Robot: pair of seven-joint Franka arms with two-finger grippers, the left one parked.
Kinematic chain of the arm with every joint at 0, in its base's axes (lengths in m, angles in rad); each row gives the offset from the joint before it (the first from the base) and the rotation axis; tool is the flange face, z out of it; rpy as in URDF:
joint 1: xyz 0 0 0.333 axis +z
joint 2: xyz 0 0 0 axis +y
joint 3: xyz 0 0 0.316 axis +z
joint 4: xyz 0.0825 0 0 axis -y
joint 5: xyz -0.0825 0 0.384 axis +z
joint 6: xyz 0 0 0 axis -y
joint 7: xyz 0.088 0 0 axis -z
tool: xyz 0 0 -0.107 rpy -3.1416 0 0
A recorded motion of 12 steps. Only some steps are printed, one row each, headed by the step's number.
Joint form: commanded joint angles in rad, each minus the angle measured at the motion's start. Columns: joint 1, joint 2, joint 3, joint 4, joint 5, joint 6, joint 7.
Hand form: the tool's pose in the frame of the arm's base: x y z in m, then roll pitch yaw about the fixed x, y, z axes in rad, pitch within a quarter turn. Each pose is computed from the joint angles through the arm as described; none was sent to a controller.
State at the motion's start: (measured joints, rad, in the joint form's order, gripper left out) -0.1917 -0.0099 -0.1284 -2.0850 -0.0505 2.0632 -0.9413
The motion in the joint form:
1: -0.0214 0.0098 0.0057 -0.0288 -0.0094 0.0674 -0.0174
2: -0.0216 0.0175 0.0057 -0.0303 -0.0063 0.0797 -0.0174
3: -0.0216 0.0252 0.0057 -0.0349 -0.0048 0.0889 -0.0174
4: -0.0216 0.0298 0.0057 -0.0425 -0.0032 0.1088 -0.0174
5: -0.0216 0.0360 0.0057 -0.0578 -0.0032 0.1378 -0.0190
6: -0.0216 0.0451 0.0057 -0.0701 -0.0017 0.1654 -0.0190
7: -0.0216 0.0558 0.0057 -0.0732 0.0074 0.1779 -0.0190
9: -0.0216 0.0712 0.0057 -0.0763 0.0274 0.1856 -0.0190
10: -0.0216 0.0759 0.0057 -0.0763 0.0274 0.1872 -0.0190
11: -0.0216 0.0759 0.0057 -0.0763 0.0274 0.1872 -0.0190
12: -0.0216 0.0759 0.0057 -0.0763 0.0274 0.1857 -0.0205
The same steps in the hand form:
1: 0.5125 -0.1817 0.4158 3.0989 0.0327 0.6536
2: 0.5140 -0.1820 0.4121 3.0975 0.0292 0.6523
3: 0.5145 -0.1819 0.4066 3.1003 0.0304 0.6521
4: 0.5151 -0.1819 0.4024 3.0947 0.0250 0.6520
5: 0.5148 -0.1815 0.3947 3.0885 0.0209 0.6548
6: 0.5152 -0.1813 0.3867 3.0838 0.0167 0.6551
7: 0.5163 -0.1813 0.3807 3.0883 0.0120 0.6504
9: 0.5171 -0.1808 0.3716 3.1051 0.0060 0.6388
10: 0.5174 -0.1809 0.3692 3.1073 0.0082 0.6388
11: 0.5174 -0.1809 0.3692 3.1073 0.0082 0.6388
12: 0.5173 -0.1809 0.3691 3.1086 0.0091 0.6403

